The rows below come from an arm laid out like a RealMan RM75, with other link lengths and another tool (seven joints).
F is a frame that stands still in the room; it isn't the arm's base.
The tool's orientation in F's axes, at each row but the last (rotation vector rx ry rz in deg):
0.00 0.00 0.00
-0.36 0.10 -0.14
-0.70 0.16 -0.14
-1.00 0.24 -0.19
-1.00 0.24 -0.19
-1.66 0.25 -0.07
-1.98 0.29 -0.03
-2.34 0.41 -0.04
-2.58 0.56 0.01
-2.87 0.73 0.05
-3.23 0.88 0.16
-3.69 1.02 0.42
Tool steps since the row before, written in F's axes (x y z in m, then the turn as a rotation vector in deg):
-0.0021 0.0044 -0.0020 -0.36 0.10 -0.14
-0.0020 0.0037 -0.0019 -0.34 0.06 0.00
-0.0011 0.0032 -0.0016 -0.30 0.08 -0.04
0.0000 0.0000 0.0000 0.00 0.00 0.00
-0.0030 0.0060 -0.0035 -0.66 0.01 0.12
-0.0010 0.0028 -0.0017 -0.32 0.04 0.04
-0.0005 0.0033 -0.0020 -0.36 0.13 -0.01
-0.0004 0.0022 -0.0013 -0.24 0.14 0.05
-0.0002 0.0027 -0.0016 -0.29 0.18 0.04
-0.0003 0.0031 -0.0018 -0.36 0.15 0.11
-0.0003 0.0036 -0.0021 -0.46 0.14 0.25
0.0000 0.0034 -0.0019 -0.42 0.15 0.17
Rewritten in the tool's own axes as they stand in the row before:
-0.0021 0.0044 -0.0020 -0.36 0.10 -0.14
-0.0020 0.0037 -0.0019 -0.34 0.06 0.00
-0.0011 0.0032 -0.0016 -0.30 0.08 -0.04
0.0000 0.0000 0.0000 0.00 0.00 0.00
-0.0030 0.0061 -0.0034 -0.66 0.01 0.12
-0.0010 0.0028 -0.0016 -0.32 0.04 0.04
-0.0005 0.0034 -0.0019 -0.36 0.13 -0.01
-0.0004 0.0023 -0.0012 -0.24 0.14 0.05
-0.0002 0.0028 -0.0015 -0.29 0.18 0.05
-0.0003 0.0032 -0.0016 -0.36 0.14 0.11
-0.0003 0.0037 -0.0019 -0.46 0.13 0.25
0.0001 0.0035 -0.0017 -0.42 0.14 0.17

